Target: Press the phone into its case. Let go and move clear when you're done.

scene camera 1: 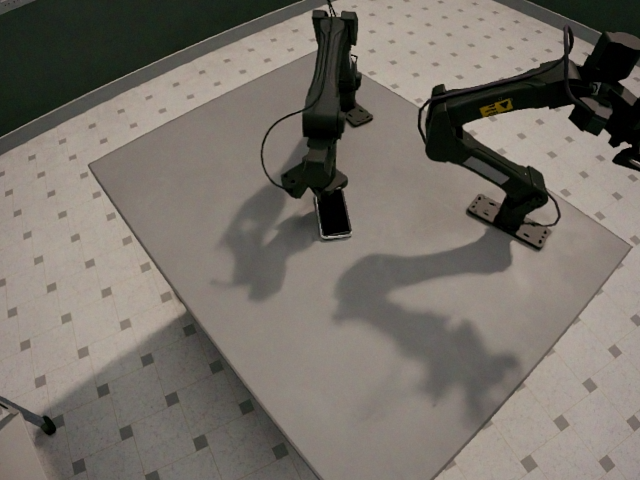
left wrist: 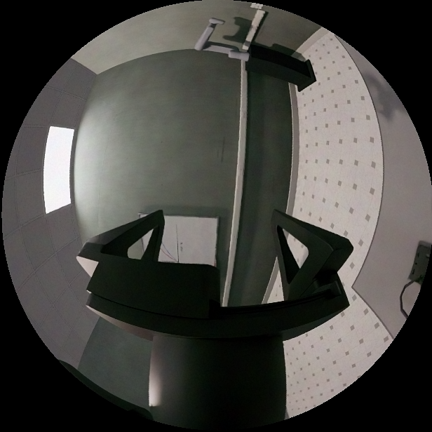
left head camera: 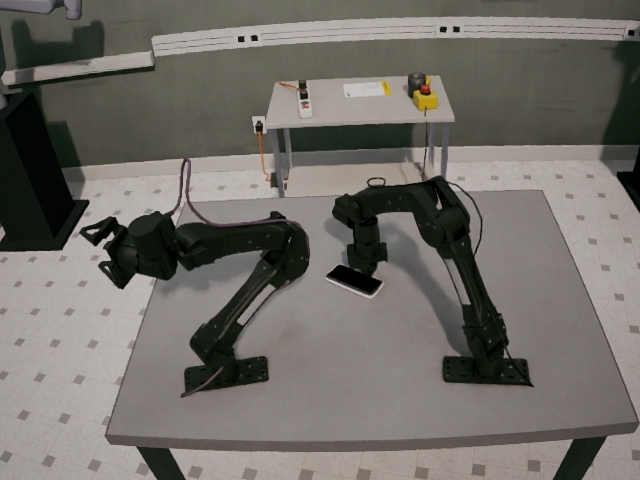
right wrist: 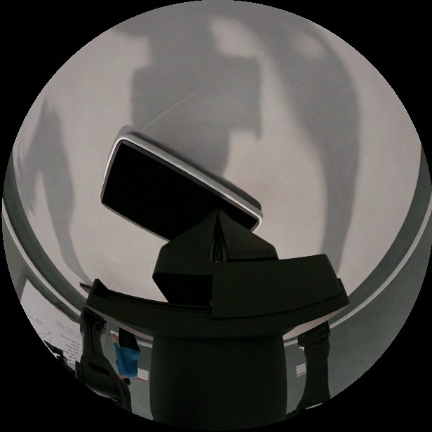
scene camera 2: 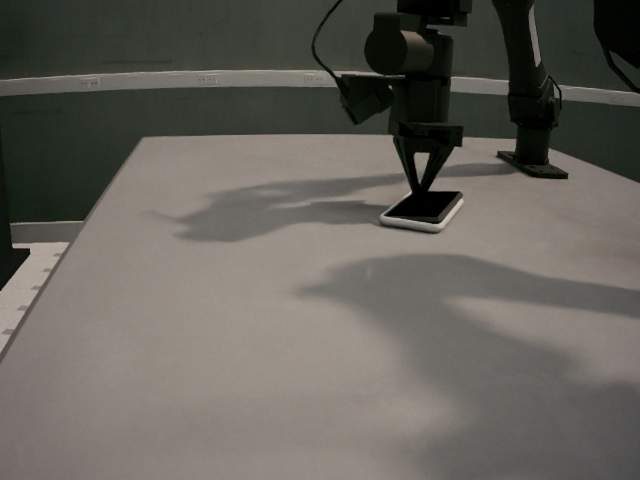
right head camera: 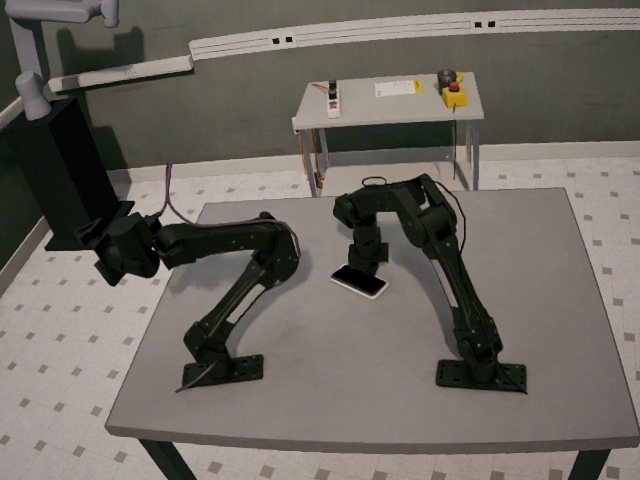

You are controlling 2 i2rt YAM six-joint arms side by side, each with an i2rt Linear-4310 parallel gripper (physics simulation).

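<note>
The black phone (left head camera: 354,279) (right head camera: 358,281) (scene camera 1: 333,214) (scene camera 2: 429,208) (right wrist: 155,187) lies screen up on the white case (left head camera: 370,296) (right head camera: 371,297) (scene camera 2: 413,225) (right wrist: 200,178), roughly lined up with it. In scene camera 2 the phone's dark side shows above the case's rim at the near right; whether it is fully seated I cannot tell. My right gripper (scene camera 2: 419,191) (right wrist: 217,214) is shut and empty, pointing down, its fingertips at the phone's top near one end and seemingly touching it. My left gripper (left head camera: 92,248) (left wrist: 217,215) is open and empty, raised beyond the table's left edge.
The grey table (left head camera: 330,403) (scene camera 1: 206,206) carries both arm bases. A small side table (left head camera: 330,111) stands behind it with a power strip (left head camera: 305,105), a paper sheet (left head camera: 364,89), a dark mug (left head camera: 415,84) and a yellow box with a red button (left head camera: 425,100).
</note>
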